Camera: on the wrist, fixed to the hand. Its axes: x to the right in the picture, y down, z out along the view.
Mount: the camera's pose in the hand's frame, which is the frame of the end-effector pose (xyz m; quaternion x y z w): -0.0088 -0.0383 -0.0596 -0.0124 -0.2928 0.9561 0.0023
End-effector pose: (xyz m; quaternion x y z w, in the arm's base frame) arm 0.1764 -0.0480 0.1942 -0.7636 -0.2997 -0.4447 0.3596
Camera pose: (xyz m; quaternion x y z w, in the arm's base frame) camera 0.1153 -0.0763 0.2178 -0.4230 0.6296 0.5627 0.3288
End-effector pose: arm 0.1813 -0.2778 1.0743 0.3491 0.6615 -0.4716 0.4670
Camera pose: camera 0.1324 -0.2333 1.1011 0.4894 -0.4632 0.3514 0.6500
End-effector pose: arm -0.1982 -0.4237 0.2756 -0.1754 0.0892 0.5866 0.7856
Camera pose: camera -0.1604 -0.4638 0.2302 -0.2469 0.0694 -0.8049 0.5351
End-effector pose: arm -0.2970 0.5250 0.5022 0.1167 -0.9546 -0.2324 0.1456
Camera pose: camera -0.2631 0.4700 0.5326 0.9822 0.1535 -0.0927 0.0555
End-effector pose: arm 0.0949 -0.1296 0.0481 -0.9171 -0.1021 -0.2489 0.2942
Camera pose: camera 0.0510 -0.1343 0.1042 -0.1763 0.7935 0.5480 0.1974
